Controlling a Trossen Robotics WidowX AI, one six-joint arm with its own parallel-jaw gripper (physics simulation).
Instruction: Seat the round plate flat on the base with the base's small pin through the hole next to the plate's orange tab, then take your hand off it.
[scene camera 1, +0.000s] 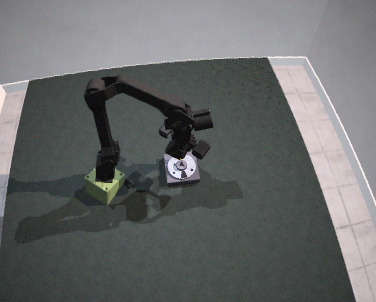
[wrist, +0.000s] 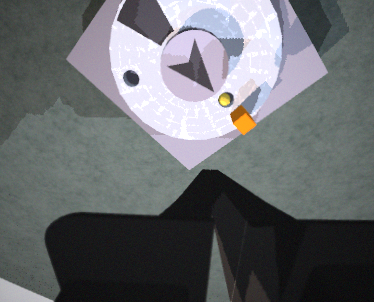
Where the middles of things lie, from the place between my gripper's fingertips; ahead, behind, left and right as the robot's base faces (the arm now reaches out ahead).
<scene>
My hand is 50 mm above the round white plate (wrist: 253, 43), 40 mm to the left of it and 20 mm past it. Round my hand: round hub (wrist: 194, 65) 50 mm below, 40 mm to the right, 20 mm behind.
</scene>
